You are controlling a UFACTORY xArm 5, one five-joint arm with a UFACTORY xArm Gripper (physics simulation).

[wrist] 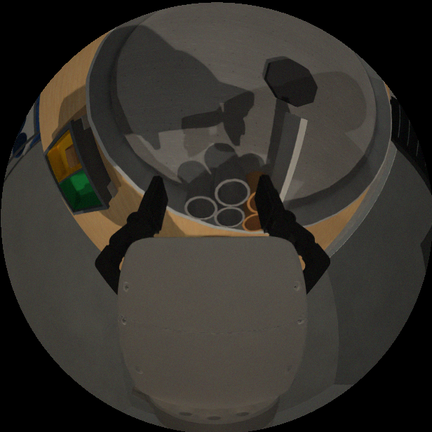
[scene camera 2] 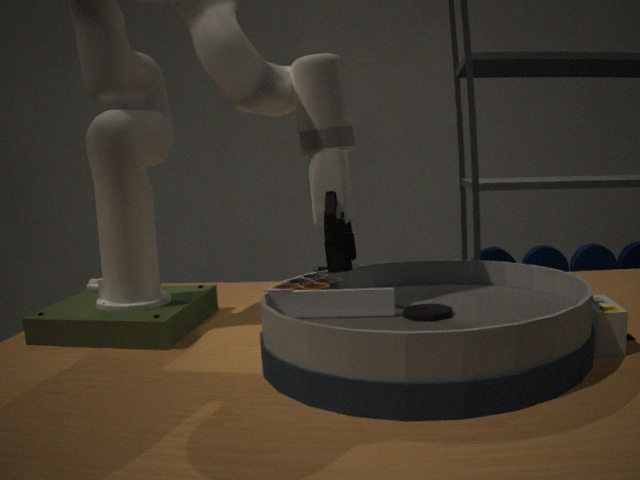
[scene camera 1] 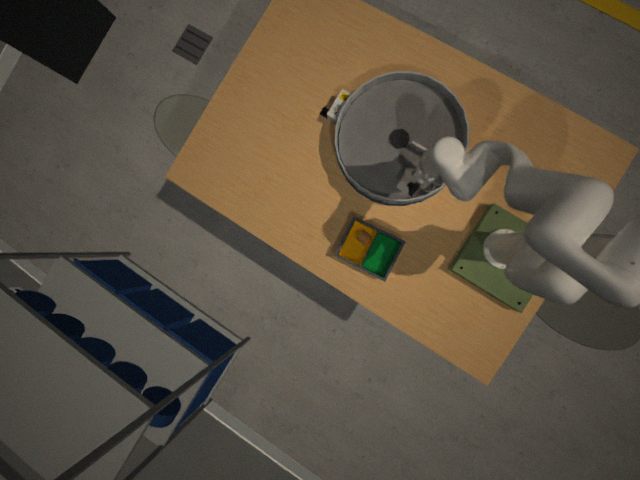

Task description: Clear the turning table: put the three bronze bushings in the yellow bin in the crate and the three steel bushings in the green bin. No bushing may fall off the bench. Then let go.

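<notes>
My gripper is open and empty over the turning table, near the bushings. Three steel bushings stand upright in a cluster by the rim, between the fingers' lines in the wrist view. Two bronze bushings stand beside them, partly behind the right finger. The arm covers the cluster in scene camera 1. One bronze bushing is in the yellow bin of the crate. The green bin shows no bushing.
A straight pale guide bar runs from the dark hub toward the rim, beside the bronze bushings. A white box adjoins the turning table. The green base plate carries the arm.
</notes>
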